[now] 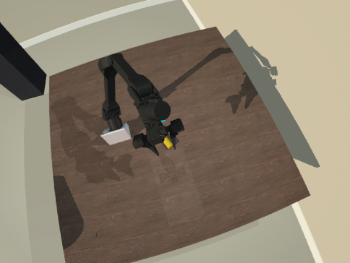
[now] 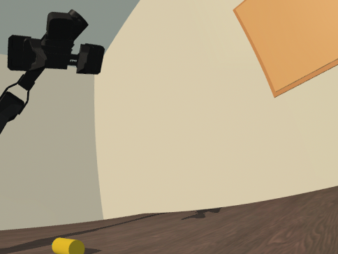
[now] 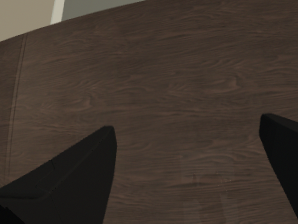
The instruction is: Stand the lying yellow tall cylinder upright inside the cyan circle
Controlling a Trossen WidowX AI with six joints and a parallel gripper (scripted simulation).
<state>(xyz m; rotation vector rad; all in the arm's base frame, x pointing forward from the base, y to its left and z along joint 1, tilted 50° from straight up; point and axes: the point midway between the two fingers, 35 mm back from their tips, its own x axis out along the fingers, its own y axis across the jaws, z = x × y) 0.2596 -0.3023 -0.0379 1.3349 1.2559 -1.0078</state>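
Now: the yellow tall cylinder 290 mm below my gripper tip and 150 mm to the left of it. Also, from my gripper tip: cyan circle (310 mm to the left, 310 mm below).
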